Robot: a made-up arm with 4 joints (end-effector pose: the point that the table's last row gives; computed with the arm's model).
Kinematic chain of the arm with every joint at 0, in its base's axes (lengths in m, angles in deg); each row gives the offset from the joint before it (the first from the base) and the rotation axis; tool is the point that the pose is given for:
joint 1: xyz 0 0 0.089 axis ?
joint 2: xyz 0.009 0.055 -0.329 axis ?
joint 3: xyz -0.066 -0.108 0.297 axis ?
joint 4: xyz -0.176 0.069 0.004 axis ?
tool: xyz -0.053 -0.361 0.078
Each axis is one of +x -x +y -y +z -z.
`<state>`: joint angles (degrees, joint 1 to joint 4).
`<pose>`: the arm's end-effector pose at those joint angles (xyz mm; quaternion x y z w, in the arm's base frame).
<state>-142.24 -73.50 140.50 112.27</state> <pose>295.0 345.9 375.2 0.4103 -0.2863 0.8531 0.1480</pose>
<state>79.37 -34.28 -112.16 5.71</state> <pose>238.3 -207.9 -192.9 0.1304 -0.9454 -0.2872 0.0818</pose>
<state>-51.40 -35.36 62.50 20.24</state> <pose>220.9 -412.1 -123.4 0.1692 -0.7810 0.2063 0.5646</pose>
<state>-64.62 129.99 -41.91 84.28</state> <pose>-242.0 386.1 489.0 -0.5944 -0.4256 0.6800 0.0564</pose>
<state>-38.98 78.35 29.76 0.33</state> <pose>-298.0 275.3 -249.3 0.0520 -0.4375 -0.6315 0.6381</pose>
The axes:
joint 1: +y
joint 2: -z
joint 3: -y
joint 4: -z

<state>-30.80 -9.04 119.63 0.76</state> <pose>184.4 -342.7 -122.1 0.0615 -0.9635 0.0546 0.2548</pose>
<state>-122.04 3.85 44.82 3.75</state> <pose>298.3 -319.5 -101.5 0.0534 -0.9917 -0.0300 0.1134</pose>
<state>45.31 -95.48 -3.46 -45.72</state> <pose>271.2 70.8 -118.1 0.3514 0.1532 0.8749 0.2958</pose>
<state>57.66 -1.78 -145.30 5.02</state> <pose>156.7 -332.7 -67.3 0.0537 -0.9785 -0.0199 0.1983</pose>
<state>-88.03 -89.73 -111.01 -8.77</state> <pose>-86.2 125.8 505.4 -0.6829 0.1940 -0.0632 0.7015</pose>
